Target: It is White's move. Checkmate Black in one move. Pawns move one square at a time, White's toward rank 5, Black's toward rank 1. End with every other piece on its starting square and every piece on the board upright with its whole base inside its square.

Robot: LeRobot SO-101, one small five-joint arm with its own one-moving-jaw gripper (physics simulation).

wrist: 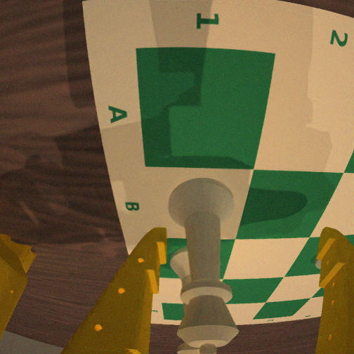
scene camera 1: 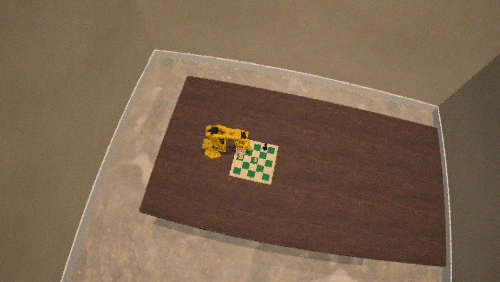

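Where they show: end effector, tool point: (scene camera 1: 240, 148); arm's base, origin of the base link: (scene camera 1: 217, 150).
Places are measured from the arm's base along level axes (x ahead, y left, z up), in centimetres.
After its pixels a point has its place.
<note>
A tall white piece with a ball on top, like a queen (wrist: 202, 250), has its round base on B1 in the wrist view. A second white piece (wrist: 181, 261) is partly hidden behind it, around C1. Another white piece (wrist: 318, 263) is mostly hidden by the right-hand jaw. In the scene view, two small white pieces (scene camera 1: 240, 155) @(y -2.1, x 13.2, z 5.0 cm) are near the arm, one white piece (scene camera 1: 254, 160) @(y -2.1, x 20.7, z 1.6 cm) is near the board's middle, and a black piece (scene camera 1: 265, 146) @(y 5.5, x 24.9, z 5.0 cm) is by the upper edge. My gripper (wrist: 244, 231) is open, its jaws apart on either side of the queen-like piece without pressing on it.
The green and cream board (scene camera 1: 260, 181) @(y -12.3, x 25.9, z 0.5 cm) (wrist: 114, 155) lies on the dark wooden table (scene camera 1: 350, 180) @(y -2.3, x 74.1, z 0.0 cm). The yellow arm (scene camera 1: 227, 133) @(y 0.7, x 6.6, z 22.3 cm) reaches in from the left over the board's upper-left corner. Shadows fall across files A and B.
</note>
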